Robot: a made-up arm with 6 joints.
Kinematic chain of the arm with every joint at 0, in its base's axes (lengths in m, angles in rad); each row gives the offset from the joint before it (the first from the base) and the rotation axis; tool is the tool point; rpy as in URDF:
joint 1: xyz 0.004 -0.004 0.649 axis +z
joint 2: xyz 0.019 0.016 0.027 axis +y
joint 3: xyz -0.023 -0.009 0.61 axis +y
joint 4: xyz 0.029 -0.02 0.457 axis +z
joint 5: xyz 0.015 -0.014 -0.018 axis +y
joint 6: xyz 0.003 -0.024 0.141 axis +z
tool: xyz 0.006 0.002 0.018 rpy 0 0 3.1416
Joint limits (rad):
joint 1: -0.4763..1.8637
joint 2: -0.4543..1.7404
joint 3: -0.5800..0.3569
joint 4: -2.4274..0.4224
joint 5: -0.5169..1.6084
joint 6: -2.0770..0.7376
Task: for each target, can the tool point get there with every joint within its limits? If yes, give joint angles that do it. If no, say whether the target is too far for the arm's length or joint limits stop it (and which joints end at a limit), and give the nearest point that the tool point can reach.
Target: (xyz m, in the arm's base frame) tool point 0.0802 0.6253 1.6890
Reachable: yes | joints 1.6049 0.7261 -0.3477 -1.4274 0.3632 -0.1486
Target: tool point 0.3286 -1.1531 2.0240
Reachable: no: too far | nearest point 0.2005 -0.6997 1.6111 | short by 0.626 m
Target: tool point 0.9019 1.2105 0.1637
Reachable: no: too far | nearest point 0.6971 0.9335 0.3317 | short by 0.383 m
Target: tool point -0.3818 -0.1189 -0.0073
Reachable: no: joint limits stop it (at a limit: joint 1, joint 2, joint 3, joint 4, joint 5) | nearest point -0.2758 0.8399 0.2077 | short by 0.988 m
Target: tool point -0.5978 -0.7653 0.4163
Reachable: no: joint limits stop it (at a limit: joint 2, joint 3, joint 4, joint 5) | nearest point -0.4364 -0.5612 1.3201 | short by 0.941 m
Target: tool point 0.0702 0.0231 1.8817
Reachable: yes | joints 1.2422 0.0583 -0.0575 0.0133 -0.2417 -0.7742
